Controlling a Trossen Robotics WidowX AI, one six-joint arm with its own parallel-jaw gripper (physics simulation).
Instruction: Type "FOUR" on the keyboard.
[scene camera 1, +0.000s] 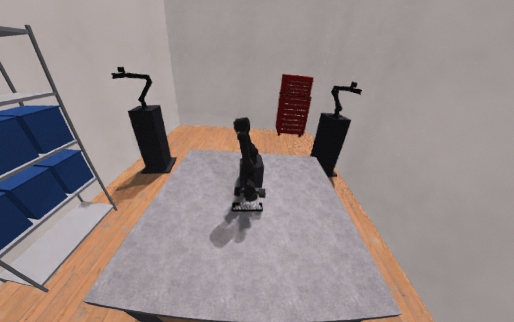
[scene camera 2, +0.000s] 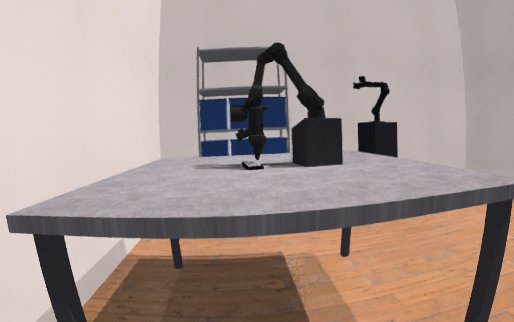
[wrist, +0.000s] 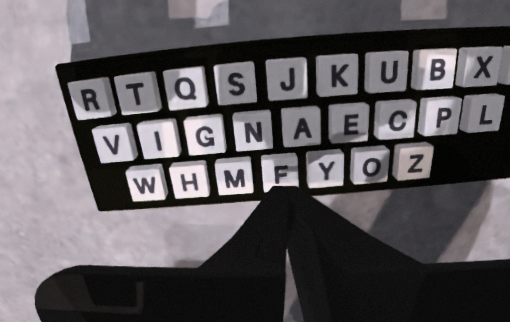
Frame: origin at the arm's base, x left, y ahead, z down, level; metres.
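Where they show: gripper, fingertip midpoint: (scene camera 1: 249, 202) (scene camera 2: 257, 159) (wrist: 283, 197); arm's base at its link origin: (scene camera 1: 253, 161) (scene camera 2: 317, 122).
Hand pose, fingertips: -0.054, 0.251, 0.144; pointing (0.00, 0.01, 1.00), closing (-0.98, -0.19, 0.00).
Observation:
Each offset is from my fingertips to the top centre of the thing, as dx, dy, dz. Level surfaces: height alone.
A small black keyboard (scene camera 1: 234, 208) (scene camera 2: 258, 168) (wrist: 85, 172) with white letter keys lies on the grey table. In the wrist view the F key {+0.000, +0.003, +0.013} (wrist: 281, 171) is in the bottom row, the O key {-0.036, -0.001, +0.013} (wrist: 371, 167) is two keys right of it, the U key {-0.044, +0.035, +0.013} (wrist: 389, 72) is in the top row, and the R key {+0.064, +0.046, +0.013} (wrist: 91, 99) is at the top left. My gripper (scene camera 2: 258, 158) (wrist: 283, 197) is shut and empty, pointing down. In the wrist view its tips overlap the lower edge of the F key; whether they touch it I cannot tell.
My arm's black base block (scene camera 2: 317, 142) stands on the table {dz +0.029} (scene camera 1: 270, 280) (scene camera 2: 150, 200) behind the keyboard. Around the table are two black pedestals (scene camera 1: 150, 140) (scene camera 1: 330, 142) with arms, a red cabinet (scene camera 1: 295, 105), and a shelf rack (scene camera 1: 70, 122) with blue bins.

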